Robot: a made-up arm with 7 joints. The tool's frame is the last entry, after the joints. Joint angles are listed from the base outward. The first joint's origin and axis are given. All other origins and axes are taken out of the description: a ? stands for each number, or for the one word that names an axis. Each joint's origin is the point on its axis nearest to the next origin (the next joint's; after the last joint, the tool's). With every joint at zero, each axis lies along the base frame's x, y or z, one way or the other. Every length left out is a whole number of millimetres.
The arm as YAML. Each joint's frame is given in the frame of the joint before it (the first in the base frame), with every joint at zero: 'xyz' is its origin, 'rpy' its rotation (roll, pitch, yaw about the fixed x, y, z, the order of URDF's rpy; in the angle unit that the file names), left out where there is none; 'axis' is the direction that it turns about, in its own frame. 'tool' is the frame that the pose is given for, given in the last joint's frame.
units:
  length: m
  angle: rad
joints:
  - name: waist
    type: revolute
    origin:
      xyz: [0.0, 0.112, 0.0]
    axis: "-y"
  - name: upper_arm
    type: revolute
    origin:
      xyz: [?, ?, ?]
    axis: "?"
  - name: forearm
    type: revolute
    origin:
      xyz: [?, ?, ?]
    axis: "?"
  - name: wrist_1
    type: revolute
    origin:
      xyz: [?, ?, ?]
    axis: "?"
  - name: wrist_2
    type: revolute
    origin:
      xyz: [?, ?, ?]
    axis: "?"
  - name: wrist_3
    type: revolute
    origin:
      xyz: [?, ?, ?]
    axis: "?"
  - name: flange
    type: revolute
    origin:
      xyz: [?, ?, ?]
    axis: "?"
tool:
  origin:
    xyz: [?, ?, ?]
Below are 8 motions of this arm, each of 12 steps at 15 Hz.
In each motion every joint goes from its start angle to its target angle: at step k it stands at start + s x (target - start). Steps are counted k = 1, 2, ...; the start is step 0. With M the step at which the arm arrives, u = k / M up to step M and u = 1 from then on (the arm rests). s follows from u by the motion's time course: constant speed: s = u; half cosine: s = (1 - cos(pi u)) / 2; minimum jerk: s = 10 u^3 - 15 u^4 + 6 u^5.
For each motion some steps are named. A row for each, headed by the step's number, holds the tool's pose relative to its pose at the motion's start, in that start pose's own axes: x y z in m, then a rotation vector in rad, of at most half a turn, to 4 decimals.
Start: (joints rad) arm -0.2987 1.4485 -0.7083 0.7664 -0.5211 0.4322 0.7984
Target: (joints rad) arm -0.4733 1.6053 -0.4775 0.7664 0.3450 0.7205 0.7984
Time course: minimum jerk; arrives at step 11
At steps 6, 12:
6: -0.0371 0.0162 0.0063 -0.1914 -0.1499 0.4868
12: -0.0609 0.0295 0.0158 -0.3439 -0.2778 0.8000

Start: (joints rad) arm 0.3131 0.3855 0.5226 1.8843 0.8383 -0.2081 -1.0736
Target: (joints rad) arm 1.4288 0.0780 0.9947 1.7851 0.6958 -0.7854 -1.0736
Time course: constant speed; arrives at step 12
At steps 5, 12:
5: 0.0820 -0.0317 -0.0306 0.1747 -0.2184 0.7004
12: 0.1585 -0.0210 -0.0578 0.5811 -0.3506 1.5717

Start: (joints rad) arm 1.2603 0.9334 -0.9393 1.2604 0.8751 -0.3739 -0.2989
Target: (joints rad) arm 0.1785 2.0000 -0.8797 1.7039 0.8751 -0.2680 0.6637
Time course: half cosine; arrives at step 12
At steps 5, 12:
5: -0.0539 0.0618 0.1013 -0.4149 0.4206 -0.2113
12: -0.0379 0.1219 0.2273 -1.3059 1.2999 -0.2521

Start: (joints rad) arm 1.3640 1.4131 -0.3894 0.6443 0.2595 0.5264 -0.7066
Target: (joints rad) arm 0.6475 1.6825 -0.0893 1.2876 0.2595 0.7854 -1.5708
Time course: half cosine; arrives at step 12
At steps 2, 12:
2: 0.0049 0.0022 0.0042 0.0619 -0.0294 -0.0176
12: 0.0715 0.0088 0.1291 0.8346 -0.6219 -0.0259

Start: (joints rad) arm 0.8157 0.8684 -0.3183 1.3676 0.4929 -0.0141 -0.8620
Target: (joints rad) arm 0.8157 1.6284 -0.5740 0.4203 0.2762 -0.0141 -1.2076
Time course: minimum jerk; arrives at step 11
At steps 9, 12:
9: -0.0379 0.3628 -0.0927 0.9315 -0.2450 -1.3615
12: -0.0268 0.3825 -0.0905 0.9816 -0.2638 -1.4227

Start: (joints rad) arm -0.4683 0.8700 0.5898 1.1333 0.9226 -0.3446 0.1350
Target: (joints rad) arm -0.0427 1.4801 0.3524 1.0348 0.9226 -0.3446 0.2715
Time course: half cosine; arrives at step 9
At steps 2, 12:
2: 0.0198 -0.0046 -0.0175 -0.0509 -0.0511 -0.0312
12: 0.2051 -0.0161 -0.0854 -0.2782 -0.4153 -0.3844

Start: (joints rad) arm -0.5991 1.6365 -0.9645 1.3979 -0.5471 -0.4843 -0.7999
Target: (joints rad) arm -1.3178 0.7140 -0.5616 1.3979 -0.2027 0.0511 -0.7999
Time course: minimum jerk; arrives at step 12
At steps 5, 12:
5: 0.0848 -0.0641 -0.0367 0.1006 0.1493 0.2718
12: 0.2584 -0.1209 -0.0355 -0.0395 0.7472 0.8206

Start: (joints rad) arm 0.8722 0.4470 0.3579 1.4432 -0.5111 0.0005 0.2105
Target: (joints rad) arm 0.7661 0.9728 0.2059 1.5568 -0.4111 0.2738 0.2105
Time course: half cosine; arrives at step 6
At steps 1, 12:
1: 0.0019 0.0050 0.0000 -0.0008 0.0081 -0.0289
12: 0.0414 0.0485 0.0019 -0.0206 0.1226 -0.4334

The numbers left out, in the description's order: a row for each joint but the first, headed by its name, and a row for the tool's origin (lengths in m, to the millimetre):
upper_arm: xyz 0.0 0.0 0.0, axis +x
forearm: xyz 0.0 0.0 -0.168, axis +z
wrist_1: xyz 0.0 0.0 0.0, axis -y
wrist_2: xyz 0.0 0.0 -0.282, axis +z
wrist_3: xyz 0.0 0.0 0.0, axis +y
flange: xyz 0.0 0.0 0.0, axis -x
tool: xyz 0.0 0.0 0.0

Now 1 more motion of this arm.
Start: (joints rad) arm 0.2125 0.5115 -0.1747 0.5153 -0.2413 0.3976 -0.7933
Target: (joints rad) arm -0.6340 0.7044 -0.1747 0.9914 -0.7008 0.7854 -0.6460
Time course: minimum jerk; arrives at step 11
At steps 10, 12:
10: -0.1705 -0.0134 0.0743 0.0231 -0.2566 -0.9810
12: -0.1715 -0.0132 0.0750 0.0236 -0.2590 -0.9867

